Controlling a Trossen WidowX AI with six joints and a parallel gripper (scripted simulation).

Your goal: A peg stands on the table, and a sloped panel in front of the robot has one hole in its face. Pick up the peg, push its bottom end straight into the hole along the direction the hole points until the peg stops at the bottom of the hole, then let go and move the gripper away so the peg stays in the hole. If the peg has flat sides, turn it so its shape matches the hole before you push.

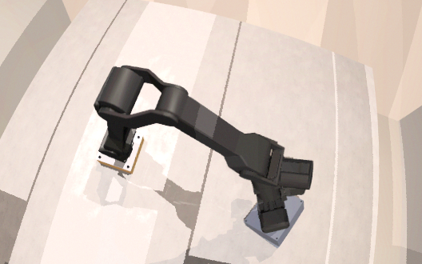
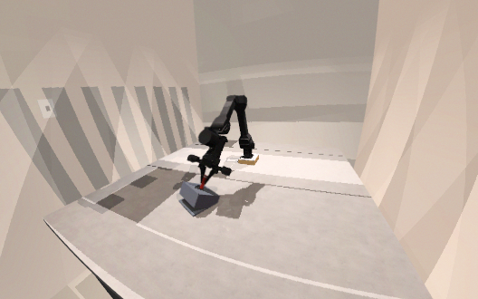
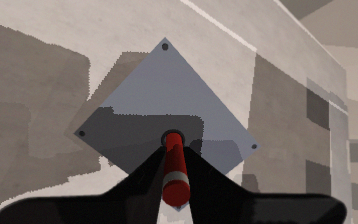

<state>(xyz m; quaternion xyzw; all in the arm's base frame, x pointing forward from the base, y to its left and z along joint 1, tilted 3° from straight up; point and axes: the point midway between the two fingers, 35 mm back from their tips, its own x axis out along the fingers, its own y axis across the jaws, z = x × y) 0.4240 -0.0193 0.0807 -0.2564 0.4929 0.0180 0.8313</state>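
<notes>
Now: the sloped grey-blue panel 20 mm ahead of my gripper tip, 10 mm to the right of it and 40 mm below it. From my gripper tip the other things lie so: round red peg 10 mm behind, 10 mm above.
</notes>
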